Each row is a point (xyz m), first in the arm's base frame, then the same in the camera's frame.
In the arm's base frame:
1: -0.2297 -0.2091 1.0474
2: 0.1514 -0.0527 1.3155
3: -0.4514 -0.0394 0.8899
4: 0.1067 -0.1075 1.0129
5: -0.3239 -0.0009 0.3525
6: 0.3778 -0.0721 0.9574
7: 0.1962 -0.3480 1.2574
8: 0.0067 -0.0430 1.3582
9: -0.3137 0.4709 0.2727
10: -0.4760 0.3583 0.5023
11: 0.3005 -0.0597 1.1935
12: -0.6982 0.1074 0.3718
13: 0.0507 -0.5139 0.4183
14: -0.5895 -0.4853 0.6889
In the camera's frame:
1: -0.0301 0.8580 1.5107
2: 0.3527 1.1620 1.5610
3: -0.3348 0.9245 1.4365
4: 0.2212 1.0165 1.3200
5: -0.4290 0.8380 0.8978
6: 0.4283 1.0930 1.1494
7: 0.4633 0.8793 1.5396
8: 0.2380 1.1516 1.6589
9: -0.5962 1.2591 0.7437
10: -0.6207 1.1827 1.0357
11: 0.4418 1.1538 1.3902
12: -0.7847 0.8633 1.0561
13: 0.0840 0.4580 0.8827
14: -0.3896 0.4213 1.3909

